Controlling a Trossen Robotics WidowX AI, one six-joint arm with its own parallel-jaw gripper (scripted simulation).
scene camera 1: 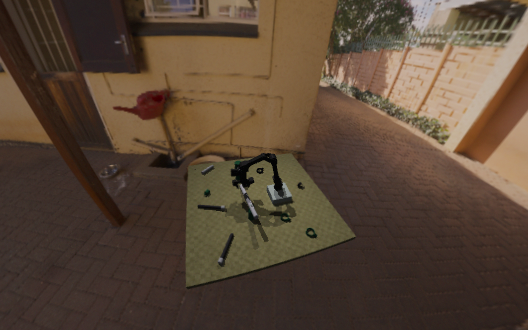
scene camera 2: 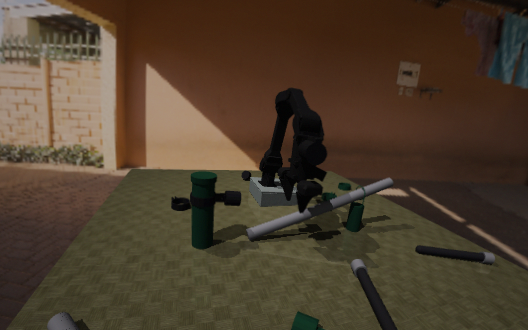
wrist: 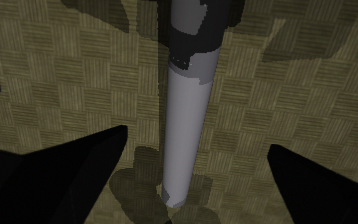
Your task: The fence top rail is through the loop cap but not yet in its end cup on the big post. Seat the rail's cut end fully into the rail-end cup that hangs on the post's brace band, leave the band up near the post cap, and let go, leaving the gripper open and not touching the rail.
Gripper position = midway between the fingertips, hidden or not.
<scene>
The gripper (scene camera 2: 294, 206) is open, with nothing in its grasp. Further things: a grey top rail (scene camera 2: 259, 230) and a big green post (scene camera 2: 202, 218).
The gripper is seen too in the wrist view (wrist: 197, 141).
</scene>
